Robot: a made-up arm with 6 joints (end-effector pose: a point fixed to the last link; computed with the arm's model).
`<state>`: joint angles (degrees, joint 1 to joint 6).
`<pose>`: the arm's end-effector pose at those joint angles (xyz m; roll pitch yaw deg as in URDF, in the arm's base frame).
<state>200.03 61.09 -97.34 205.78 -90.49 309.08</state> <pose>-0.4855 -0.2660 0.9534 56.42 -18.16 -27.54</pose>
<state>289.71 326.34 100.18 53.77 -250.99 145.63</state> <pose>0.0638 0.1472 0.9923 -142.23 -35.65 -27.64</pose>
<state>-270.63 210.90 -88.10 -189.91 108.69 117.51</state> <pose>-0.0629 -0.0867 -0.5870 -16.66 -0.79 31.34</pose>
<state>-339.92 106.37 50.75 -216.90 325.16 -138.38</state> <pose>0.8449 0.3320 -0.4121 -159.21 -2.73 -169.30</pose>
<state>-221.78 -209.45 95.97 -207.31 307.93 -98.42</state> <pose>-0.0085 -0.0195 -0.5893 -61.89 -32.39 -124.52</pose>
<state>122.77 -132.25 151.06 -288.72 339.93 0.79</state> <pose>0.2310 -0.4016 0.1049 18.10 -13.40 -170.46</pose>
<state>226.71 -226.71 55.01 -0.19 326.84 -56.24</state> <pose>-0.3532 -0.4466 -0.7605 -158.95 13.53 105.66</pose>
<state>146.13 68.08 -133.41 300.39 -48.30 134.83</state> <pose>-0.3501 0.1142 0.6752 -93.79 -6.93 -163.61</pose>
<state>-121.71 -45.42 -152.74 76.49 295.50 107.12</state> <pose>0.2100 0.3796 0.4172 114.30 -33.46 -114.82</pose>
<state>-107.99 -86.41 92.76 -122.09 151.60 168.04</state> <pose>0.2606 0.7477 0.5737 166.68 -29.58 146.78</pose>
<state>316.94 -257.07 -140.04 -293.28 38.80 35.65</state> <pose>0.4615 -0.3014 0.3997 -19.13 35.31 41.32</pose>
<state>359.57 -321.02 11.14 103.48 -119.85 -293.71</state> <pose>0.7677 -0.0239 1.0502 -164.94 -60.58 -124.25</pose>
